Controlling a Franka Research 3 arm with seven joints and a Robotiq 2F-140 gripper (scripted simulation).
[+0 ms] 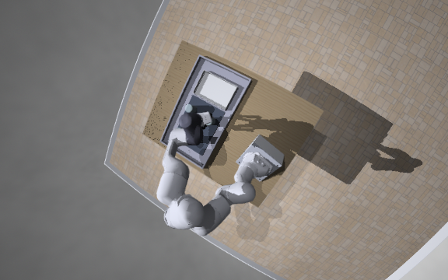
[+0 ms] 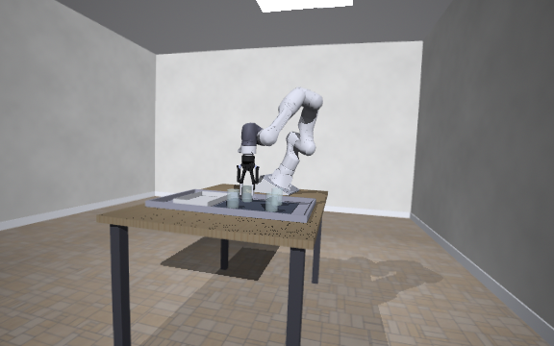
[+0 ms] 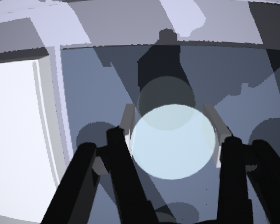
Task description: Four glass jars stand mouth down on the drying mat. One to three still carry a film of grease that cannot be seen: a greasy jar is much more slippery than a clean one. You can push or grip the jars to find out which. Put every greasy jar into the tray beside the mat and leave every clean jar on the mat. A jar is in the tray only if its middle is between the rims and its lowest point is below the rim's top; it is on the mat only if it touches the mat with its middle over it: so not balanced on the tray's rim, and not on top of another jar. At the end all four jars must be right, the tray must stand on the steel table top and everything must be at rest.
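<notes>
The white tray lies 11 cm ahead of my hand, 22 cm to the right of it and 6 cm below it. Also, from my hand: dark drying mat (8 cm ahead, 10 cm to the left, 7 cm below).
</notes>
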